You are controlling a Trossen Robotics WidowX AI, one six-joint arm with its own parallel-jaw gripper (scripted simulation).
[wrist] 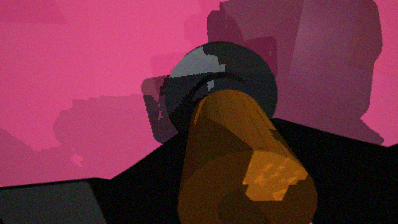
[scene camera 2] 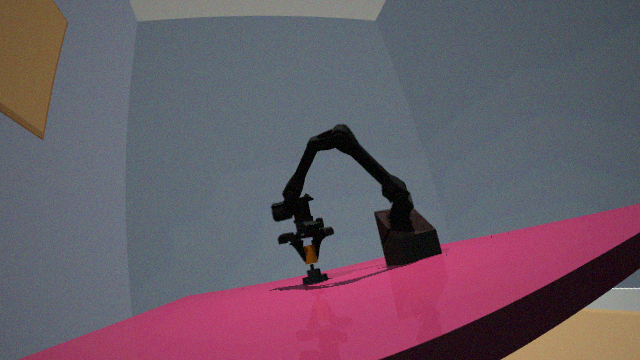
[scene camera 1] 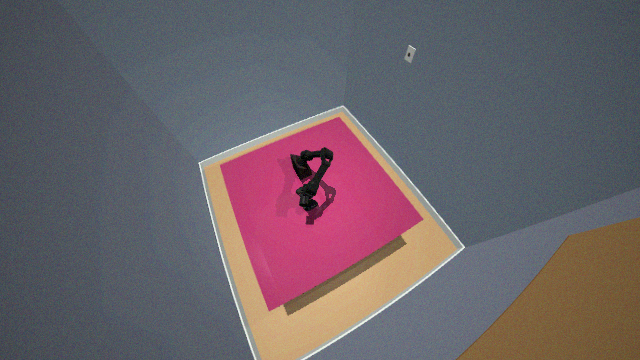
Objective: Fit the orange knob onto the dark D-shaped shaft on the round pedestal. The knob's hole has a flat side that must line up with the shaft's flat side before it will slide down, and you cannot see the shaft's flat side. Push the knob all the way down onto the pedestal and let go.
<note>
My gripper (scene camera 2: 311, 260) carries an orange knob (wrist: 235, 158). Also in view: a round pedestal (wrist: 220, 65).
My gripper is seen too in the wrist view (wrist: 228, 133).
</note>
